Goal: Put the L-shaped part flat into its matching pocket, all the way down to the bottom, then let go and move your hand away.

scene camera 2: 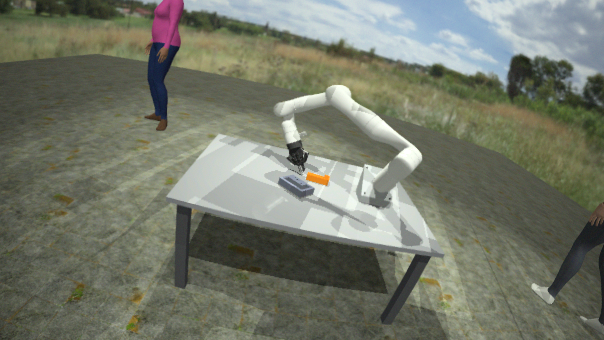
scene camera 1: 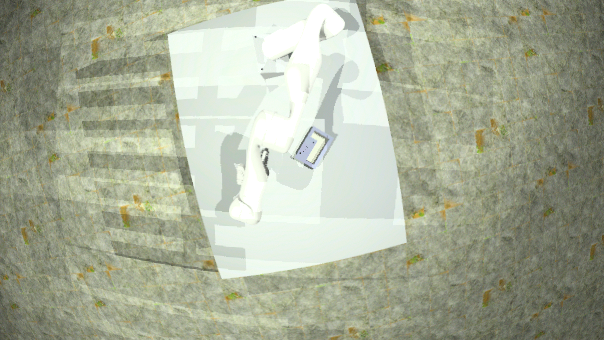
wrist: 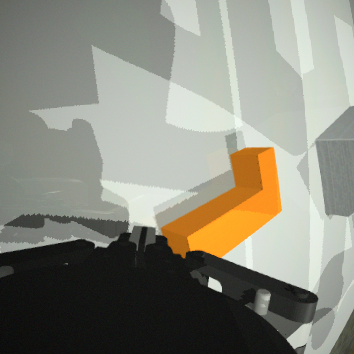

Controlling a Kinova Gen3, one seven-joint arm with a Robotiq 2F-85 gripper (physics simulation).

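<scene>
The orange L-shaped part lies flat on the white table. My gripper is shut with nothing between the fingers; its tips are low over the table, just beside the near end of the part. The bluish-grey pocket block sits next to the part, with its L-shaped pocket open upward. In the wrist view the block shows at the right edge. In the overhead view the arm hides the part.
The arm's base is bolted at the table's far right. A person in pink stands beyond the table at the left. Another person's leg shows at the right edge.
</scene>
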